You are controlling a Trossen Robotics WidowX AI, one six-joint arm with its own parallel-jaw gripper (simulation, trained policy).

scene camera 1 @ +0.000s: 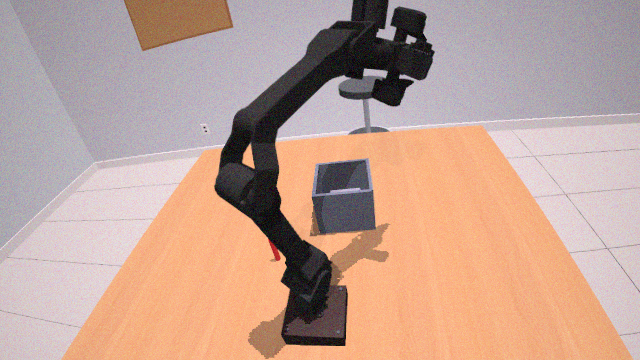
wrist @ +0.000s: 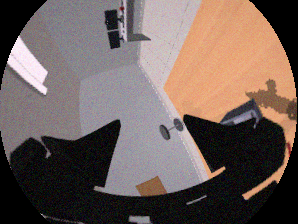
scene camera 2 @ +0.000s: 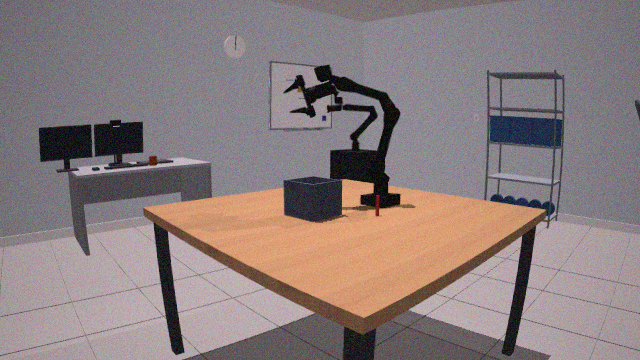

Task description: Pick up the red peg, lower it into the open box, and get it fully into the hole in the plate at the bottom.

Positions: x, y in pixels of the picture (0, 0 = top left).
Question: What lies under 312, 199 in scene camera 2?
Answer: A grey-blue box.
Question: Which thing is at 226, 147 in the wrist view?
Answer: My gripper.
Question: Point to a grey-blue box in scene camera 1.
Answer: At 336, 212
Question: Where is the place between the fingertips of my gripper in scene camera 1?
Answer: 418, 61
